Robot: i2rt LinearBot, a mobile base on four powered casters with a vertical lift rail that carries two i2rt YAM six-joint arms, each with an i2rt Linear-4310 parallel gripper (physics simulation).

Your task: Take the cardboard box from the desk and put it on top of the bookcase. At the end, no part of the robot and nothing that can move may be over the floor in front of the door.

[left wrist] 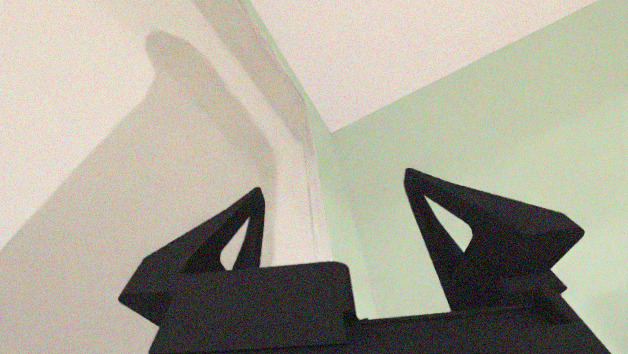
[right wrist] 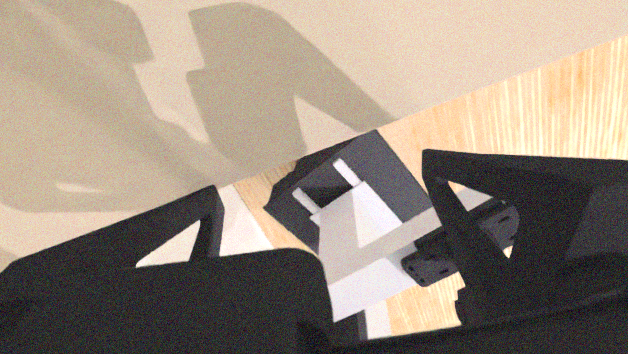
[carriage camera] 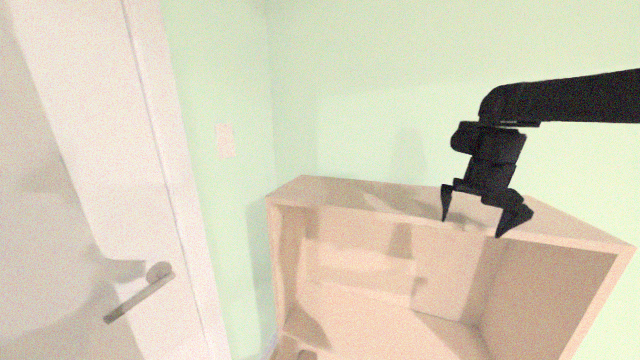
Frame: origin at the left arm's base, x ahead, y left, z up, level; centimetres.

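Where they show: left gripper, fingertip midpoint: (left wrist: 332, 185); right gripper, fingertip midpoint: (right wrist: 318, 180) (carriage camera: 468, 229).
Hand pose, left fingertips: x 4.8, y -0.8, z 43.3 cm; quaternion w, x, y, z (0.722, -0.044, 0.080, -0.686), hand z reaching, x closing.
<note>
After its pixels a point has its place.
The bookcase (carriage camera: 325, 191) @(x 52.2, y -34.2, z 20.0 cm) stands in the carriage camera view, with its top board and open shelves showing. My right gripper (carriage camera: 470, 228) @(x 30.5, y -65.3, z 19.5 cm) (right wrist: 318, 180) @(x 30.5, y -65.3, z 19.5 cm) is open and empty, pointing down at the bookcase's top front edge. Whether it touches the edge I cannot tell. My left gripper (left wrist: 332, 185) @(x 4.8, y -0.8, z 43.3 cm) is open and empty, with pale surfaces and green wall beyond its fingers. The cardboard box and the desk do not show in any view. The white door (carriage camera: 100, 150) @(x 27.4, y 7.8, z 36.6 cm) is at the left in the carriage camera view.
The door handle (carriage camera: 137, 297) @(x 22.6, y 4.5, z 7.2 cm) sticks out at the lower left. A light switch (carriage camera: 225, 141) @(x 56.1, y -0.6, z 35.9 cm) is on the green wall (carriage camera: 220, 80) @(x 58.2, y -0.6, z 54.8 cm). In the right wrist view, the dark robot base (right wrist: 395, 165) @(x -15.2, y -57.2, z -56.1 cm) stands on the wood floor (right wrist: 550, 110) @(x -52.8, y -119.1, z -86.0 cm), below a pale surface with arm shadows.
</note>
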